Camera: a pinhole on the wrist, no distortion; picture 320 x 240 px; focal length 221.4 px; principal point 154.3 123.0 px. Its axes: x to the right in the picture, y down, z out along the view. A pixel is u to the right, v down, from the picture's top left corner.
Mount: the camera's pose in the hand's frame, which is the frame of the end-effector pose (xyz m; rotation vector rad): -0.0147 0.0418 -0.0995 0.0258 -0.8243 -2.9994
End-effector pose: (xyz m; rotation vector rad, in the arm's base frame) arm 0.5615 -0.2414 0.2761 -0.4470 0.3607 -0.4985
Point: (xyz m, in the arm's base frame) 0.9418 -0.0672 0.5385
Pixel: 75.3 203.3
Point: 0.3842 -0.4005 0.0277
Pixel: behind the camera
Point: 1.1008 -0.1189 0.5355
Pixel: 19.9 201.0
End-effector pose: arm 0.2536 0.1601 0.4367 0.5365 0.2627 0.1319
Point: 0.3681 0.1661 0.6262
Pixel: 81.4 204.8
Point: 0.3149 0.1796 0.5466
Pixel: 86.4 217.1
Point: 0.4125 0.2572 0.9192
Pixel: 116.7 127.8
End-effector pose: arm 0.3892 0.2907 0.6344 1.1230 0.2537 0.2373
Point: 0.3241 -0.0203 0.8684
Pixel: 240.4 222.0
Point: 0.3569 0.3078 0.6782
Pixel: 189.0 231.6
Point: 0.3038 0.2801 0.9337
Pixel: 217.2 50.9
